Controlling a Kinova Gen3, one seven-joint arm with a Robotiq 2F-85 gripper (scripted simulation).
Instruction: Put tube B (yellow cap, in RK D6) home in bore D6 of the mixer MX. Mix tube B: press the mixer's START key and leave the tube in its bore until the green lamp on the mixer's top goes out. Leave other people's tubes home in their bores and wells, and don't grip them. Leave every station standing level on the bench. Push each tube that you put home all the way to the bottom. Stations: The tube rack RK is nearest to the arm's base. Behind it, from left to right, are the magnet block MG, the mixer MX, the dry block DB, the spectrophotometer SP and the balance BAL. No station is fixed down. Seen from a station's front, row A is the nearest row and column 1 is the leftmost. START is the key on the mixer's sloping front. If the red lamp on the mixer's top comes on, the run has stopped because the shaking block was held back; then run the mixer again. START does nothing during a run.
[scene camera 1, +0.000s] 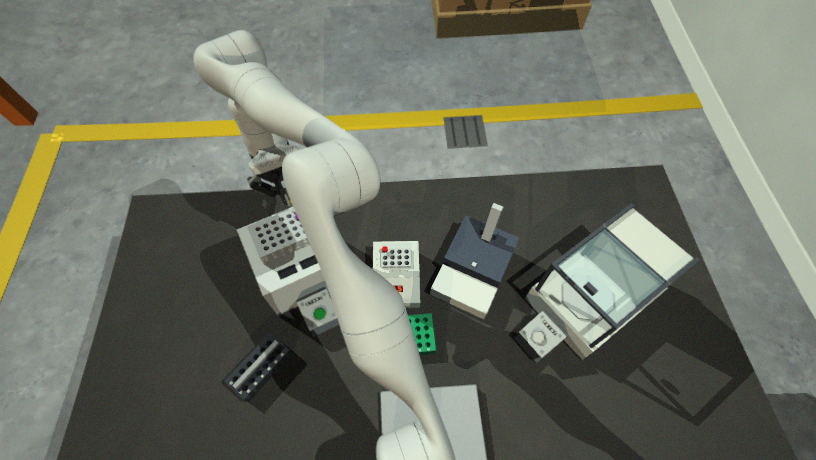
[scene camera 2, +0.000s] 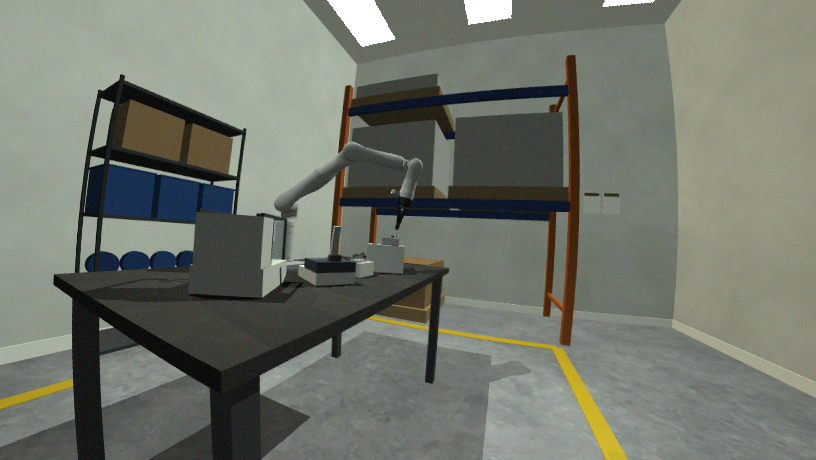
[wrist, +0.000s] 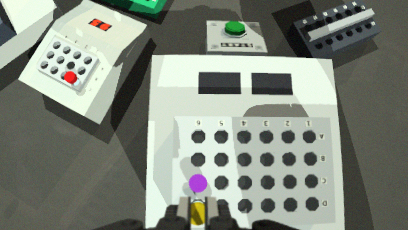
Scene:
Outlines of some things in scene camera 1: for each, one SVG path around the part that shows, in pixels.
A magnet block MG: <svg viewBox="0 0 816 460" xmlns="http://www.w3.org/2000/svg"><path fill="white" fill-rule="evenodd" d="M271 333L224 380L226 384L247 402L257 394L292 355L292 352Z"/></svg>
A green tube rack RK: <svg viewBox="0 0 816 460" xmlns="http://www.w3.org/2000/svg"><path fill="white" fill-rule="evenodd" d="M432 313L408 315L419 355L436 353Z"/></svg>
A spectrophotometer SP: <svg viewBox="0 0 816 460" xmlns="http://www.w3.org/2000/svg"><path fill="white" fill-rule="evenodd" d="M495 203L491 208L486 223L465 215L444 257L443 265L430 291L430 295L481 319L484 319L519 240L519 237L496 228L503 206Z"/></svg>

